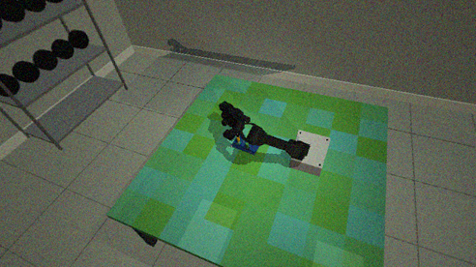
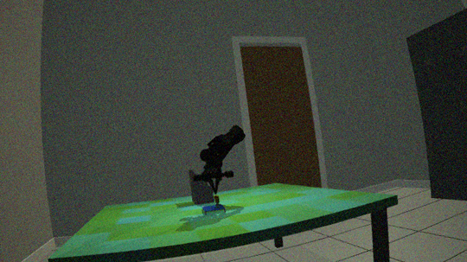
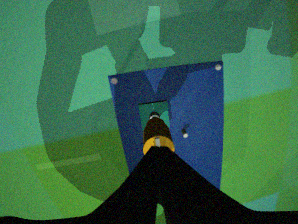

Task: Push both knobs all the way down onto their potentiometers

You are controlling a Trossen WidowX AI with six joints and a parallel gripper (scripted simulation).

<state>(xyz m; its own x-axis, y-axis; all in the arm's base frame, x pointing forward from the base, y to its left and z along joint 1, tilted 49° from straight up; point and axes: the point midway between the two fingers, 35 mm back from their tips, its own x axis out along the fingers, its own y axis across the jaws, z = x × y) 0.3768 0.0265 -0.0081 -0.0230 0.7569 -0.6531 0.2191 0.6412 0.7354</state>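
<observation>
My gripper tip is 2 cm above the orange knob.
</observation>
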